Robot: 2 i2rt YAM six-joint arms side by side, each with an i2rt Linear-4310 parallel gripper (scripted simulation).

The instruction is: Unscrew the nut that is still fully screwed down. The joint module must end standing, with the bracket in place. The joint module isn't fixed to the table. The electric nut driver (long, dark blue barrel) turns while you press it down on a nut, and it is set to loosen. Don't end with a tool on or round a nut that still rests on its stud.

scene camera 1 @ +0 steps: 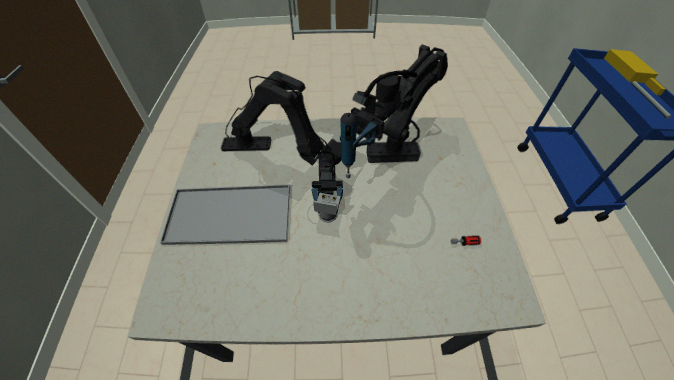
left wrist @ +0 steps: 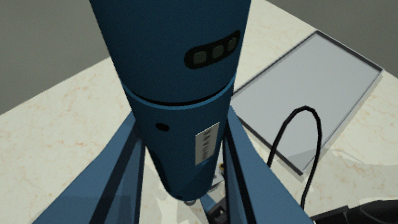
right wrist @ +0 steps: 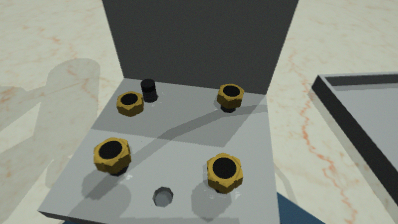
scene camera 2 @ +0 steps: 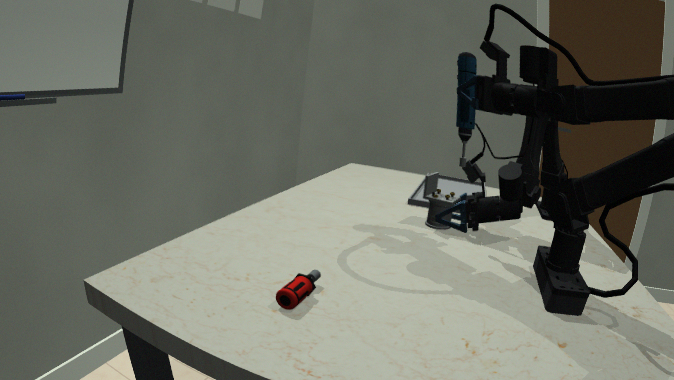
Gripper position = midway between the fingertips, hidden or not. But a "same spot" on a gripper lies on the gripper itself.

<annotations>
My left gripper shows in scene camera 1, in the left wrist view [183, 111] and in scene camera 2; in the right wrist view it is out of frame. An electric nut driver shows in scene camera 1, in the left wrist view [177, 71] and in scene camera 2; in the right wrist view it is out of frame. The same spot on my left gripper: [scene camera 2: 473, 102] is [scene camera 1: 373, 141]. One and the same spot on the electric nut driver: [scene camera 1: 348, 120] is [scene camera 2: 462, 52].
</annotations>
